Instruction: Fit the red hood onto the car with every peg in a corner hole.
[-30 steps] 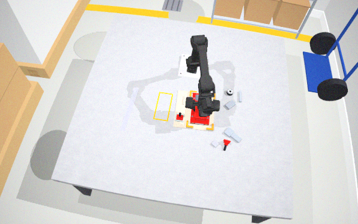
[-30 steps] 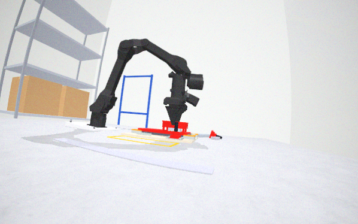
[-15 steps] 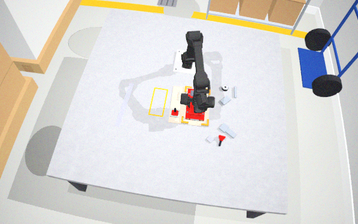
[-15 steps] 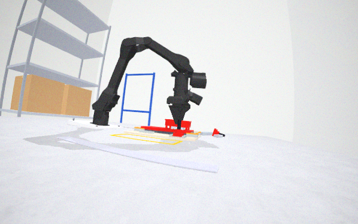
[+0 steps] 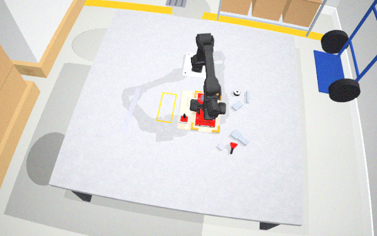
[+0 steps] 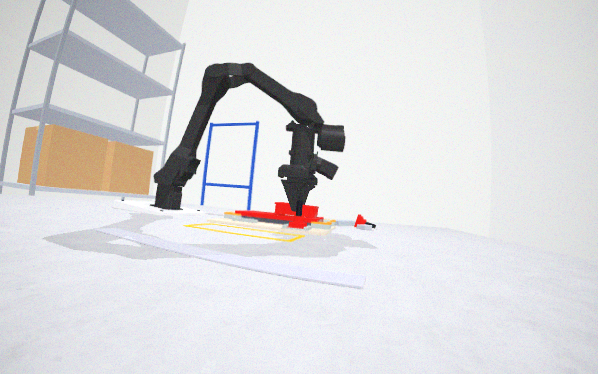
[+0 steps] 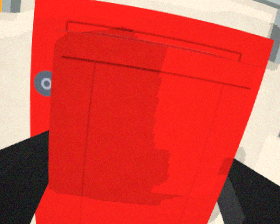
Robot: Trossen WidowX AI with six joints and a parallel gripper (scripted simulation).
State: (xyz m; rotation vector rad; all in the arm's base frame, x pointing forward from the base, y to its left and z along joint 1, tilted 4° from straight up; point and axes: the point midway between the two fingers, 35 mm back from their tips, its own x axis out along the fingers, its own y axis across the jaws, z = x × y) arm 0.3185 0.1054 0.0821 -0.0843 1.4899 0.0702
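The red hood lies 1 cm above my gripper tip. The rest, counted from my gripper tip: long white strip (4 cm ahead, 41 cm to the right, 3 cm below).
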